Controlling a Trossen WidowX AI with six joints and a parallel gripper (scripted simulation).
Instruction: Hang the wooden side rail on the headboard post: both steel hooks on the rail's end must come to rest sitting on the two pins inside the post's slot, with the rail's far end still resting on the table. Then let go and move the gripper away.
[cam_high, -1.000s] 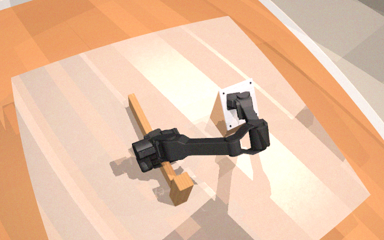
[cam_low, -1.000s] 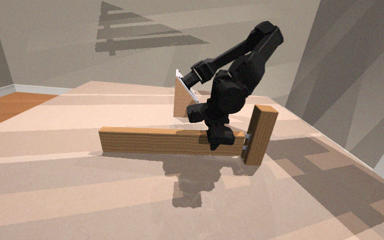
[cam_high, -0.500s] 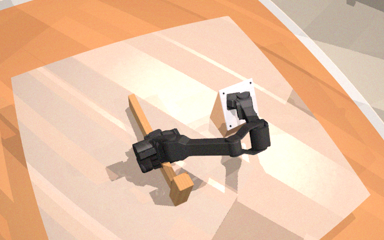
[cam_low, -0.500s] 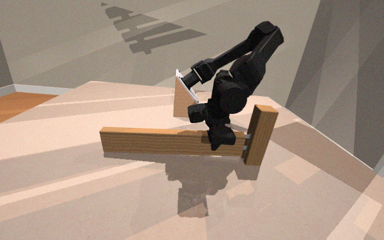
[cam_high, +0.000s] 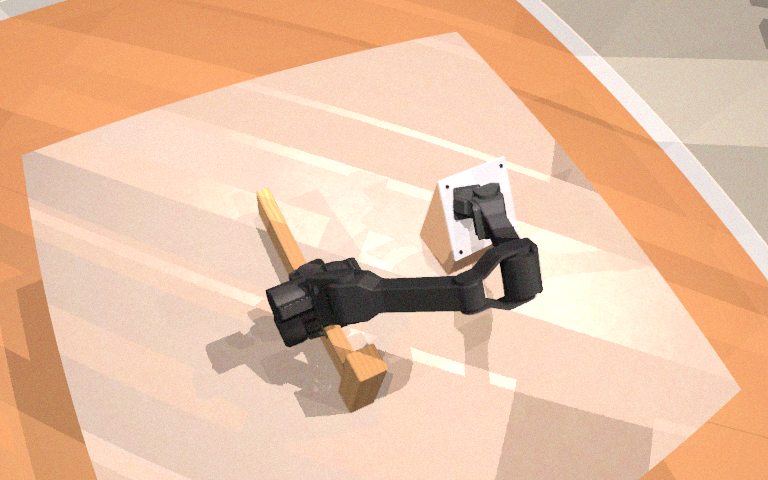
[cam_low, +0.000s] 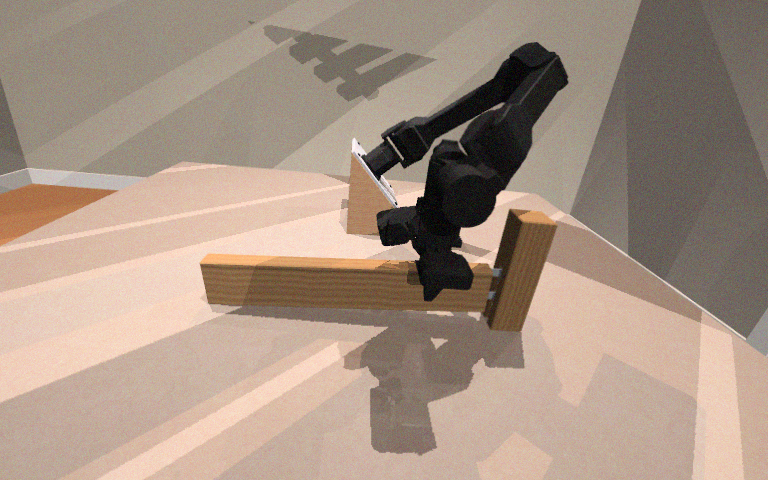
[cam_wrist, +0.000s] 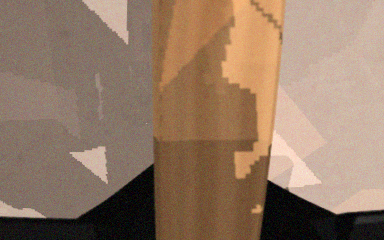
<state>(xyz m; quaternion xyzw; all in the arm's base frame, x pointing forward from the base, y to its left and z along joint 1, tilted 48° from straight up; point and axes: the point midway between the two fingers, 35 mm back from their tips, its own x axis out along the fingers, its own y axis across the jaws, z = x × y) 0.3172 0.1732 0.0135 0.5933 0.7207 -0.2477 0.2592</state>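
My gripper tip is now 12 cm to the right of the headboard post, 4 cm below it and 1 cm past it.
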